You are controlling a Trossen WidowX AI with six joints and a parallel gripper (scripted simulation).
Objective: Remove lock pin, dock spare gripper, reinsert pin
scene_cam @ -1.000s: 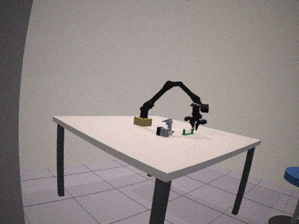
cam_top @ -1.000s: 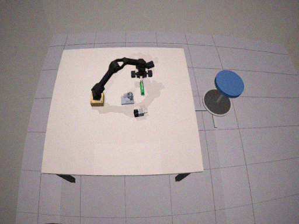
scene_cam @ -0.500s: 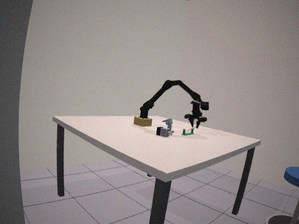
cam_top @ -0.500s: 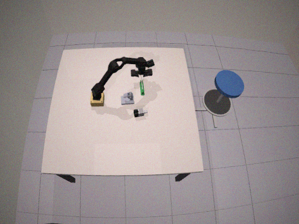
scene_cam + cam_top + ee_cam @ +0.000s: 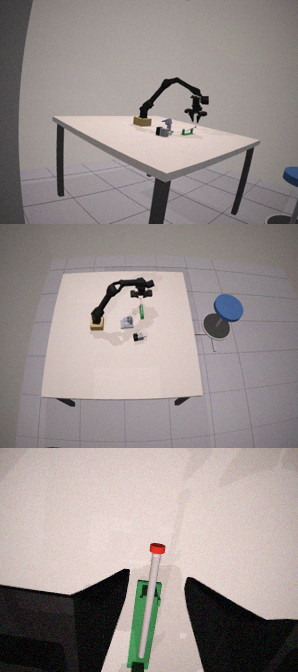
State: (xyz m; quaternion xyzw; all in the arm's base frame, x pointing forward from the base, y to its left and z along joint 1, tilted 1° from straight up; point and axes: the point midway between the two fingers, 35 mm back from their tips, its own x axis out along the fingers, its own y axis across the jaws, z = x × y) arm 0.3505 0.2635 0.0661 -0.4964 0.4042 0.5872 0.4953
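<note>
Right now my gripper tip is 2 cm short of the green cradle, 10 cm to the left of it and 6 cm above it. From my gripper tip the other things lie so: spare gripper: 3 cm ahead, 36 cm to the right, 6 cm below; socket: 8 cm behind, 23 cm to the right, 4 cm below.
</note>
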